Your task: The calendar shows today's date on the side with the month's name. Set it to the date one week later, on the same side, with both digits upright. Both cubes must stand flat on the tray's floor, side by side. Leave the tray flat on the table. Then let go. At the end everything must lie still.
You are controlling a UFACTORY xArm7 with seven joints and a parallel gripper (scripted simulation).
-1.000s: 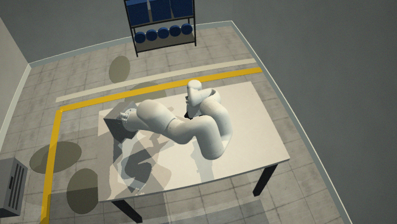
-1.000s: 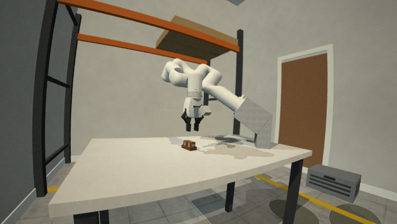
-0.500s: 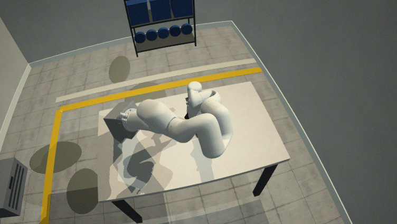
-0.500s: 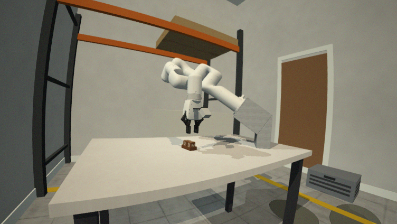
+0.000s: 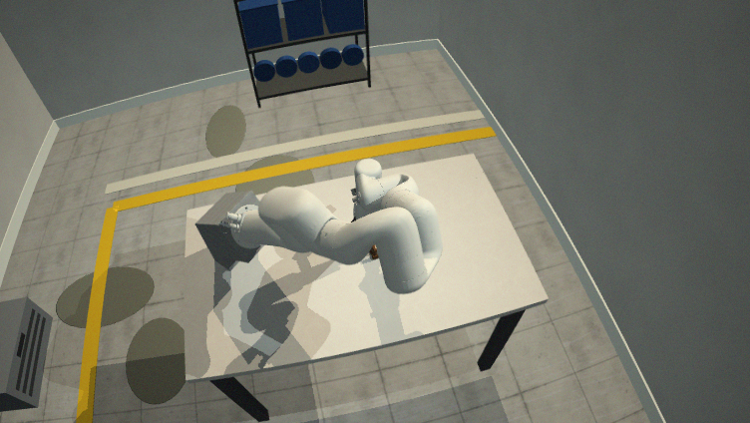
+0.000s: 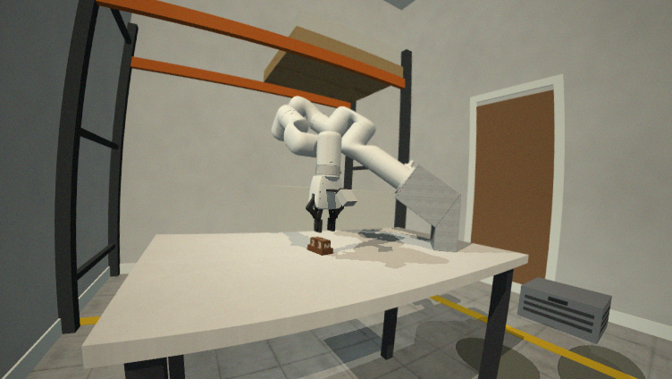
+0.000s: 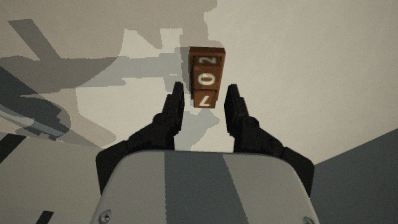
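My hand is 8 cm above the brown wooden tray and 2 cm to the left of it.
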